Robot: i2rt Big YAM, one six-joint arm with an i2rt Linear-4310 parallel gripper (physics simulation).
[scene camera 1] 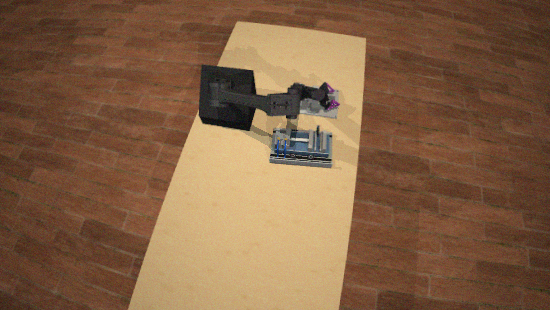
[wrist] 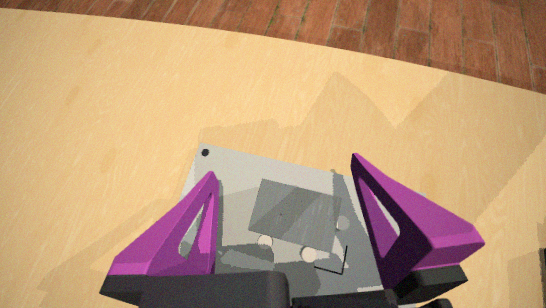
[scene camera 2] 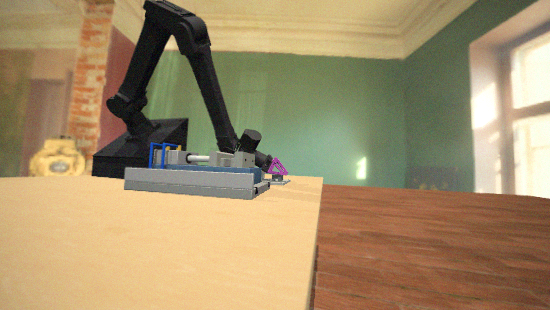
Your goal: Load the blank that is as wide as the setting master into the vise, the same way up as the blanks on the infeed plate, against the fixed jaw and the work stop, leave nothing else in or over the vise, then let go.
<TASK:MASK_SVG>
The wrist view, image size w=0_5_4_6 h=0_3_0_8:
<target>gripper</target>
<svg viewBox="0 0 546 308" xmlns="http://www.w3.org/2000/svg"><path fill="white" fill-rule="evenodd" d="M449 299L438 298L417 308L453 308ZM485 241L473 224L388 177L361 155L353 153L350 165L353 181L384 290L292 298L292 306L290 306L289 282L286 275L282 272L257 271L215 274L219 181L214 172L209 171L178 204L114 257L99 294L138 306L138 308L399 308L399 305L430 301L469 281L459 263L485 245ZM204 204L200 226L189 257L186 260L179 254L178 247ZM375 196L398 224L399 236L381 210Z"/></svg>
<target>darker block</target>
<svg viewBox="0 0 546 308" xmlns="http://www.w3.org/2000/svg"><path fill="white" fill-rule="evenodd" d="M262 178L248 230L332 253L342 197Z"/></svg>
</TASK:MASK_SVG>
